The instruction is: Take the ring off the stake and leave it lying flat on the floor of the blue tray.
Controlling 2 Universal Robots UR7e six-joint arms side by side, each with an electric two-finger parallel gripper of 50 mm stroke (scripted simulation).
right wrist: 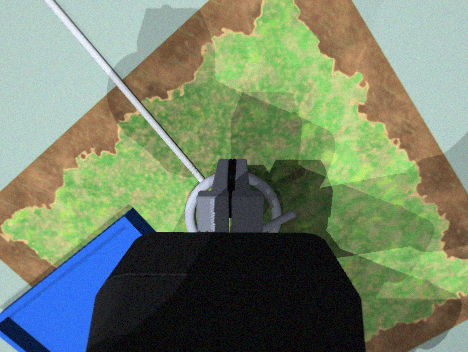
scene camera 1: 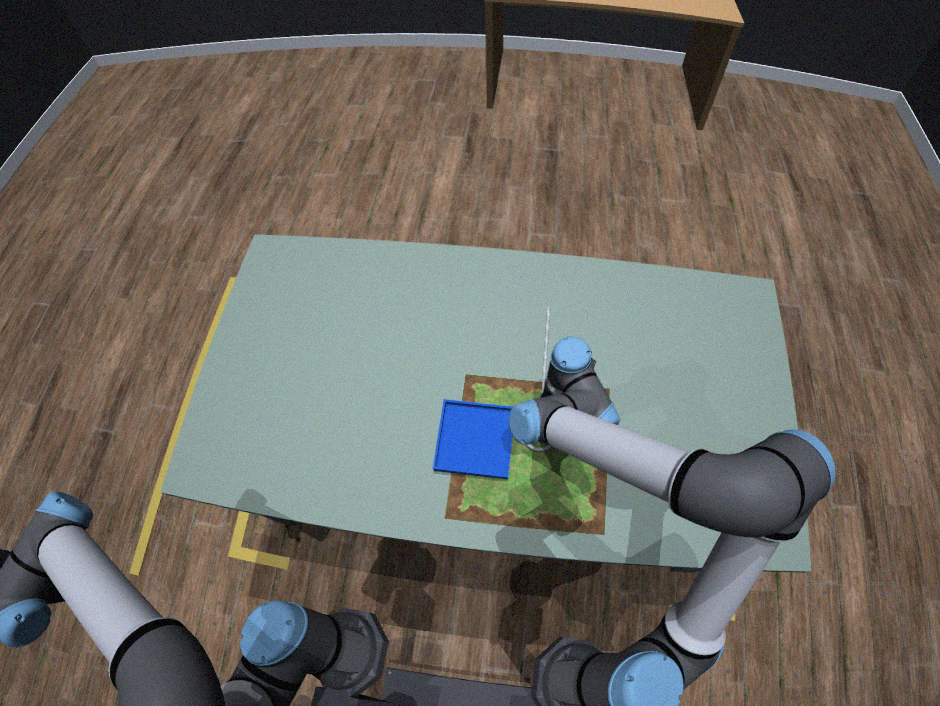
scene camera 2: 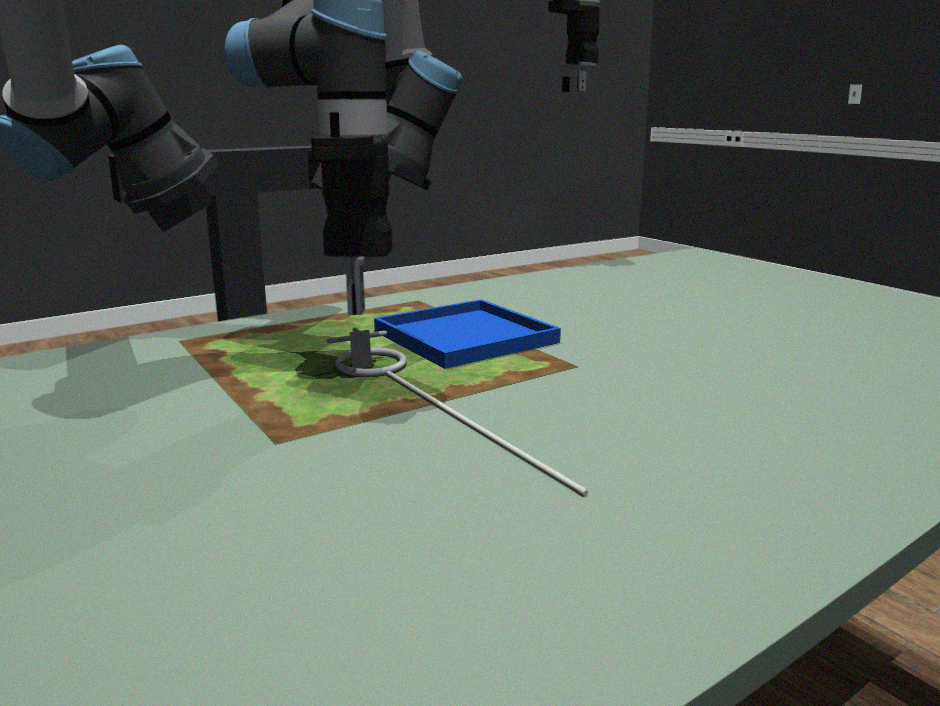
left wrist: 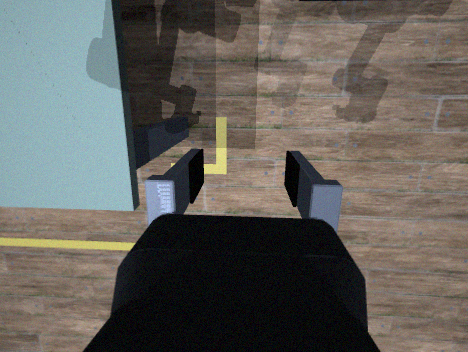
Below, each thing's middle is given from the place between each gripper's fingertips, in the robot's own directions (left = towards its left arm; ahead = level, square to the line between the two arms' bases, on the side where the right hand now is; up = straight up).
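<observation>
Grey ring (scene camera 2: 343, 357), from my left hand (scene camera 2: 573, 91): 550 mm ahead, 830 mm to the right, 370 mm below. Blue tray (scene camera 2: 452, 335), from my left hand: 520 mm ahead, 660 mm to the right, 370 mm below. Nearest to my left hand of the things named here, going by their middles: the tray.
Blue tray from my right hand (scene camera 2: 356, 312): 21 cm to the left, 8 cm behind, 10 cm below. Grey ring from my right hand: 4 cm to the left, 5 cm behind, 10 cm below. By its middle, the ring is nearer to my right hand than to my left hand.
</observation>
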